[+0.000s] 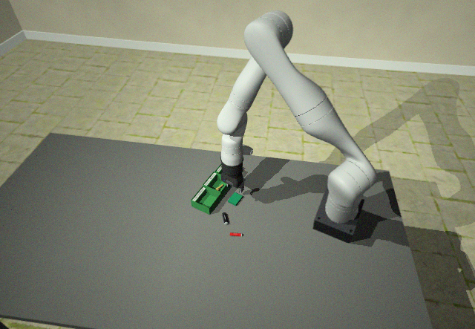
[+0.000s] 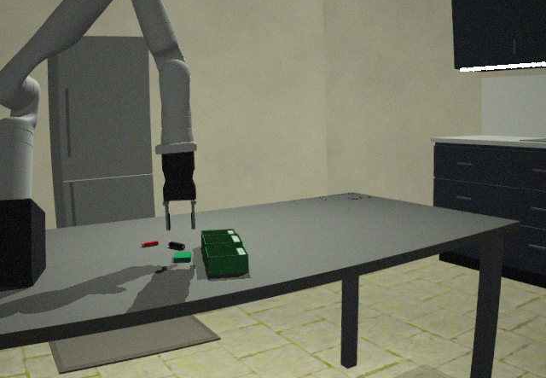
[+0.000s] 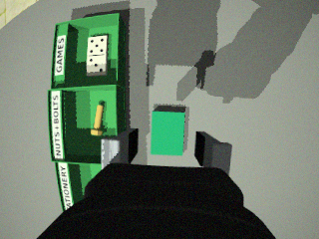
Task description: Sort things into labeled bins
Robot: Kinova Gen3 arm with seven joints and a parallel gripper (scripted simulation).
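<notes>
My gripper is now 8 cm above the green block. Also, from my hand: green three-compartment bin 8 cm ahead, 7 cm below, 4 cm to the right; black battery 10 cm to the left, 8 cm below, 2 cm ahead; brass bolt 8 cm below, 8 cm ahead, 4 cm to the right.
</notes>
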